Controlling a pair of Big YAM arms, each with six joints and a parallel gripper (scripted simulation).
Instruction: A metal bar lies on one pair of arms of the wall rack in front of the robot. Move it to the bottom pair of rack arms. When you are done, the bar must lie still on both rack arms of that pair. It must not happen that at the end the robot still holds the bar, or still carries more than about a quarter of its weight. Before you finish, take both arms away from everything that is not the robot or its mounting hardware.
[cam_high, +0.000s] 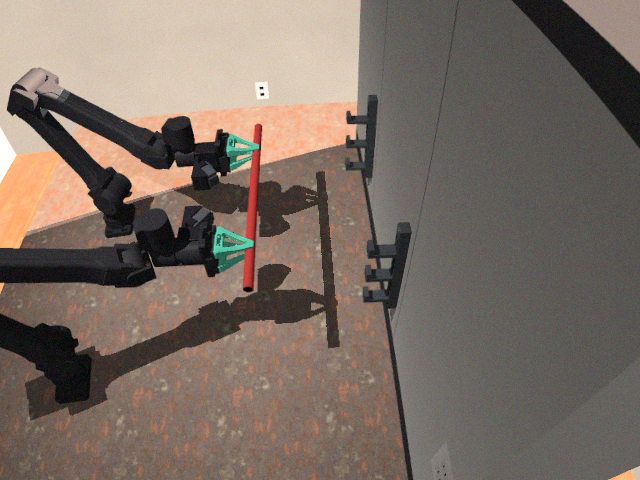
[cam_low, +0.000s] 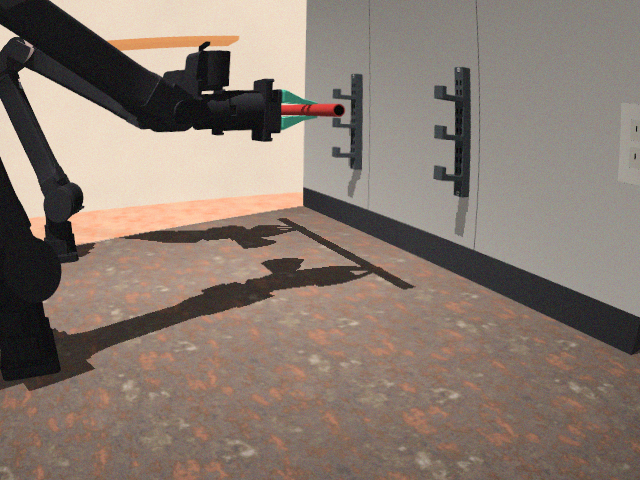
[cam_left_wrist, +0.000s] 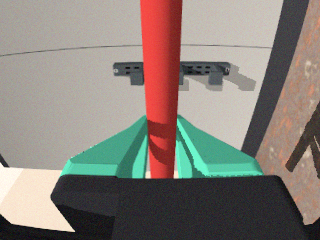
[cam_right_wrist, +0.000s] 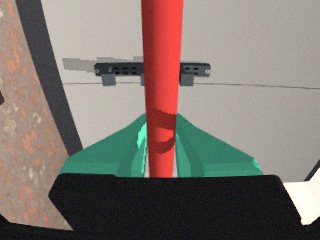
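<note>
The red metal bar is 150 mm to the right of my left hand. From my left hand the other things lie so: grey wall 450 mm ahead, 180 mm to the right, 140 mm above; dark baseboard 300 mm ahead, 190 mm to the right, 280 mm below.
Now: right hand 15 cm to the right of the red metal bar. The rest, counted from my right hand: grey wall 44 cm ahead, 15 cm above, 12 cm to the left; then dark baseboard 29 cm ahead, 27 cm below, 11 cm to the left.
</note>
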